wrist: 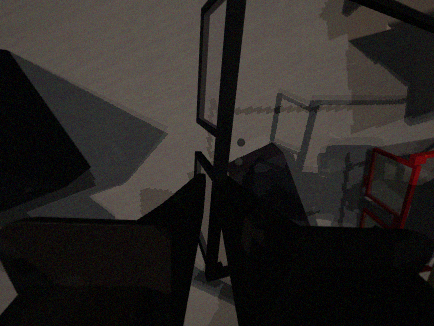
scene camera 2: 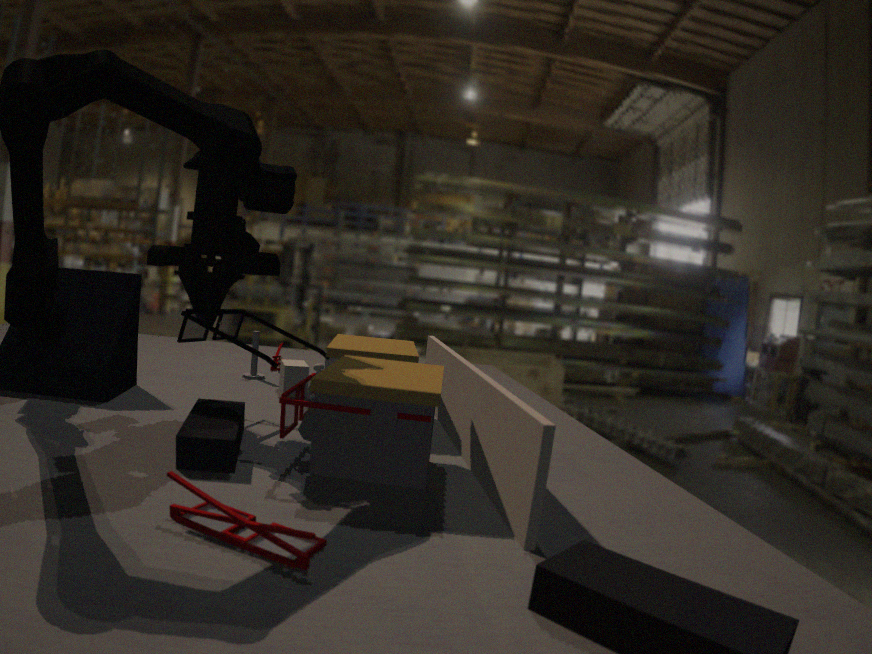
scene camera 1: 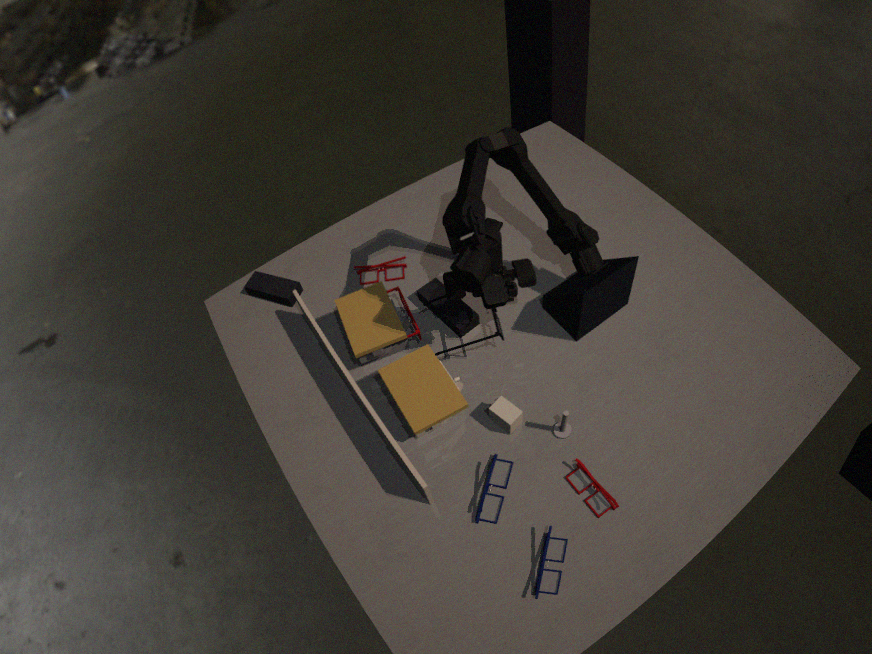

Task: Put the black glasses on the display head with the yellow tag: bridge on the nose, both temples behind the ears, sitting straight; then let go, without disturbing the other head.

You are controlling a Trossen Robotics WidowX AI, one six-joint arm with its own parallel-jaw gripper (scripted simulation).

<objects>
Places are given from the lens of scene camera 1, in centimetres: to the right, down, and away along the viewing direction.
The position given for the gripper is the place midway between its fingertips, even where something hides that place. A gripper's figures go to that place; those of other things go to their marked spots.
gripper (scene camera 1: 491, 303): 12, -5, 120
white cube (scene camera 1: 503, 413): 14, 18, 112
</objects>
